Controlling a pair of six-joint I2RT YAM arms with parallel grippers.
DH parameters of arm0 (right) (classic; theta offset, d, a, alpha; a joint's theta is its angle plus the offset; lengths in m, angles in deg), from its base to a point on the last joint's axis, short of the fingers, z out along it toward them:
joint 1: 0 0.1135 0.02 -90
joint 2: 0 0 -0.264 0
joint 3: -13.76 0 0.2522 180
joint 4: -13.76 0 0.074 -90
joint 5: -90 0 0 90
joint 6: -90 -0.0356 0 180
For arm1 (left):
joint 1: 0 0.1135 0.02 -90
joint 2: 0 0 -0.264 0
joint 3: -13.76 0 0.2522 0
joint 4: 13.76 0 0.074 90
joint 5: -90 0 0 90
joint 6: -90 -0.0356 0 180
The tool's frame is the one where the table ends.
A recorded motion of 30 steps. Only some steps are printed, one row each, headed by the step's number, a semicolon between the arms.
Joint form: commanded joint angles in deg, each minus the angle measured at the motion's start. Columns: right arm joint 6, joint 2, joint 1, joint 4, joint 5, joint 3; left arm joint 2, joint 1, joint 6, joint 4, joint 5, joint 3.
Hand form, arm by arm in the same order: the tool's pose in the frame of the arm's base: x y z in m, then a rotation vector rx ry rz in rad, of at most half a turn. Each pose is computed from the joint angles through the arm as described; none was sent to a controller.
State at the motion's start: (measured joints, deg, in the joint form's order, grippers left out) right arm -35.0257 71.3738 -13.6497 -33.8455 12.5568 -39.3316; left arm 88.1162 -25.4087 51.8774 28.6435 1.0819 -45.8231
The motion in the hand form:
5: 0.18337 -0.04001 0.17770 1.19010 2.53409 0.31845; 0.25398 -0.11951 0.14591 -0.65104 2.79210 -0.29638
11: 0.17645 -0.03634 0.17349 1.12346 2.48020 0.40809; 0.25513 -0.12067 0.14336 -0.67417 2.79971 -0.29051
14: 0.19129 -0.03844 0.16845 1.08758 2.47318 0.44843; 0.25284 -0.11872 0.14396 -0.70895 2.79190 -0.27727
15: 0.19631 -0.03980 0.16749 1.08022 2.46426 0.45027; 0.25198 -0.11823 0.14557 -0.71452 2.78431 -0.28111
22: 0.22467 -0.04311 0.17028 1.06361 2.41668 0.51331; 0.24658 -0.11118 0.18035 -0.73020 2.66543 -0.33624
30: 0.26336 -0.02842 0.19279 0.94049 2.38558 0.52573; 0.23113 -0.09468 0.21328 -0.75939 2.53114 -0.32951
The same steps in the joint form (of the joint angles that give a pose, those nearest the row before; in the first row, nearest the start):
5: -2.94 -6.70 -0.32 -4.80 -3.74 5.11; 3.55 0.21 -0.43 -1.81 -1.06 -1.63
11: -2.44 -10.43 -0.37 -0.30 -0.41 8.85; 4.42 0.10 0.51 -1.62 -1.11 -1.98
14: -1.87 -6.00 -0.21 4.58 1.28 8.12; 3.82 0.18 1.75 -1.13 -0.50 -1.56
15: -1.78 -4.65 -0.26 6.18 1.34 7.75; 3.30 0.18 2.02 -1.13 -0.38 -1.39
22: -3.50 1.76 0.36 11.91 3.23 3.92; -4.27 0.80 2.81 0.65 1.49 -1.89
30: -4.48 6.95 5.62 14.13 1.49 -4.13; -13.52 2.19 2.95 3.62 5.55 -1.20

